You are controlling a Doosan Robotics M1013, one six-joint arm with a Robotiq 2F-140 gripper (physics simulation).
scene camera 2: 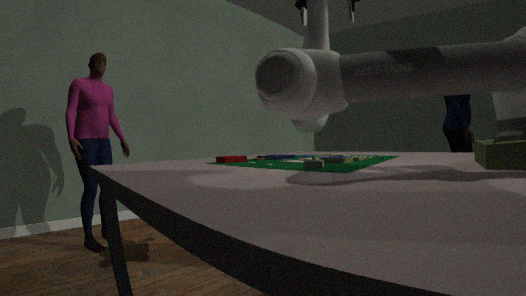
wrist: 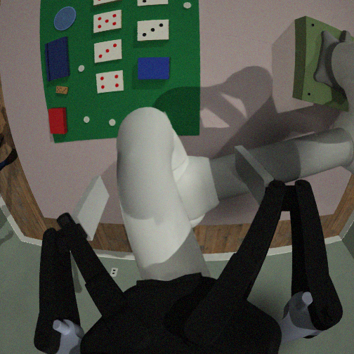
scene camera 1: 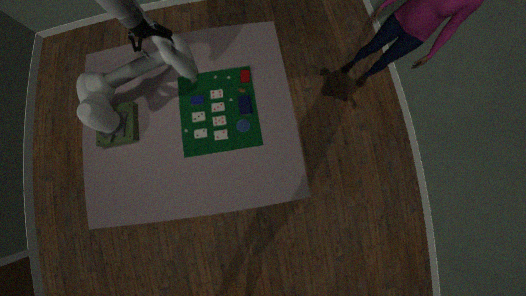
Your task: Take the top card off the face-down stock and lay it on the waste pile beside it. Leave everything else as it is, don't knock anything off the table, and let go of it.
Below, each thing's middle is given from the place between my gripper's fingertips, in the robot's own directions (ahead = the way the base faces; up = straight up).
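Position of the green mat (scene camera 1: 206, 82) relative to my hand: 23 cm ahead, 17 cm to the right, 42 cm below.
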